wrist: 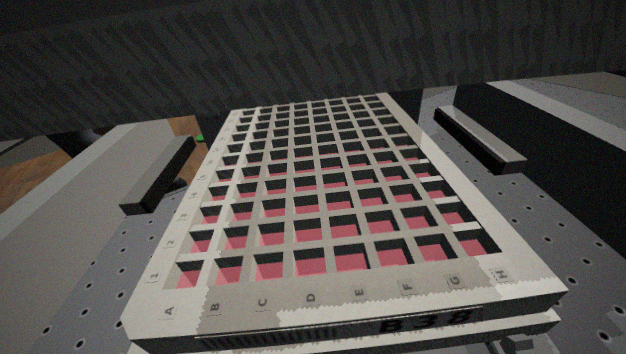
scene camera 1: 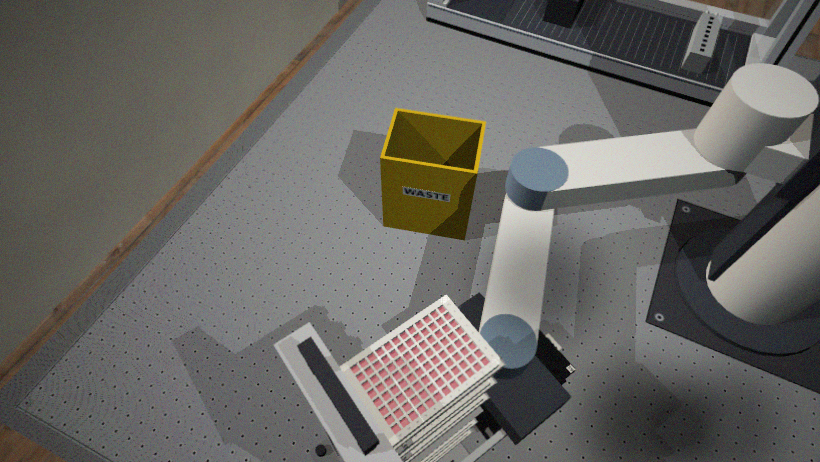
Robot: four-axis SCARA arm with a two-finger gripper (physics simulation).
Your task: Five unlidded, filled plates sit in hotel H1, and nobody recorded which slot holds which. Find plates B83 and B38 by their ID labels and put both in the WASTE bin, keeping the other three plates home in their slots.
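Places are measured from the arm's base along level axes (x ahead, y left, z up), in centimetres.
Pixels of known places: gripper, between the fingertips: (wrist: 312,109); arm's base, origin of its link: (scene camera 1: 744,291).
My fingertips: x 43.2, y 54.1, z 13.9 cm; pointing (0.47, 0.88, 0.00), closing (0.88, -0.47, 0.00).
Note:
Ahead of a thing's pixels: the offset from my fingertips to its top centre. "spot": to the spot under its first point. Level surfaces: height alone.
Plate B38 @[dx -1.2, dy -2.1, dz -0.4 cm] (wrist: 330,215), white with pink-filled wells, lies level in the wrist view, its label readable on the near edge. My gripper (wrist: 312,109) is open, one finger along each side of that plate with visible gaps at both pads. In the scene view its fingers are mostly hidden at the plate stack. Hotel H1 @[spot: dx +4.5, dy +5.2, dz +30.5 cm] (scene camera 1: 317,396) holds stacked plates; its top plate @[dx -1.2, dy -2.1, dz +26.2 cm] (scene camera 1: 424,370) shows pink wells but no readable ID. Label B83 does not show in either view. The yellow WASTE bin @[dx +15.6, dy -44.3, dz +7.4 cm] (scene camera 1: 427,215) stands upright, open at the top; no plate shows inside.
A black flat base @[spot: dx -15.5, dy -23.4, dz -6.6 cm] (scene camera 1: 555,356) lies partly under the gripper body beside the hotel. A framed dark deck @[dz -7.7 cm] (scene camera 1: 619,43) with a light slotted block @[spot: dx -22.2, dy -106.6, dz -3.3 cm] (scene camera 1: 701,43) is at the back right. The arm's base plate (scene camera 1: 668,286) is at the right.

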